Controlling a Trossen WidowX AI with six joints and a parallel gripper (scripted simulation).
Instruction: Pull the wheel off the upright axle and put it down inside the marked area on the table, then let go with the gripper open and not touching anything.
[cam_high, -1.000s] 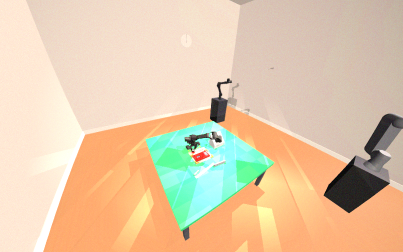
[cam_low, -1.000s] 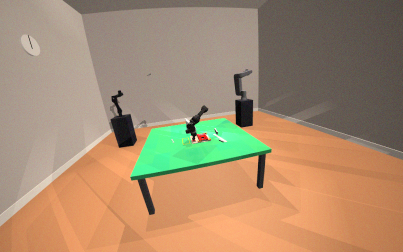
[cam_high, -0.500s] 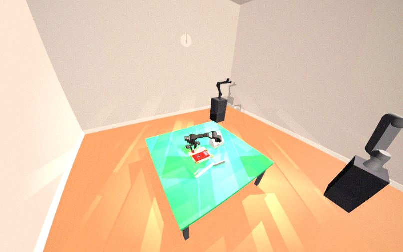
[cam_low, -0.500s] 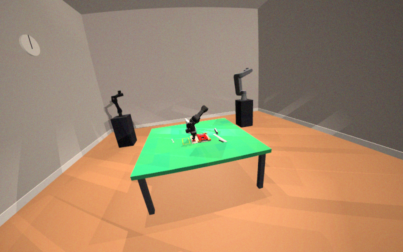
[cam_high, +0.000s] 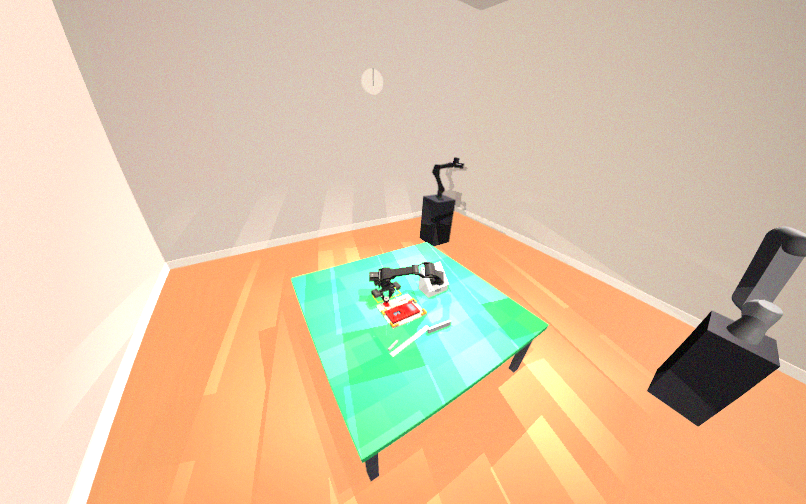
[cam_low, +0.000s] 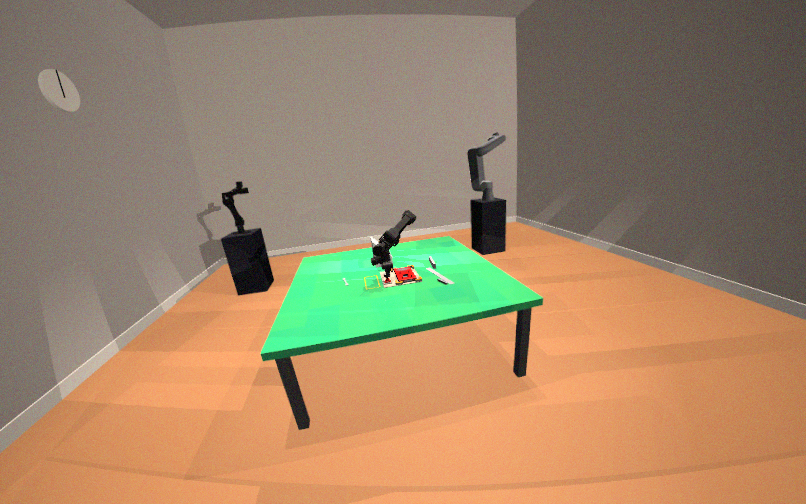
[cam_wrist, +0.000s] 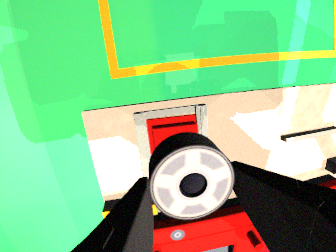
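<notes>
My gripper tip is 20 mm above the upright axle. The rest, counted from my gripper tip: wheel: right at my gripper tip.
</notes>
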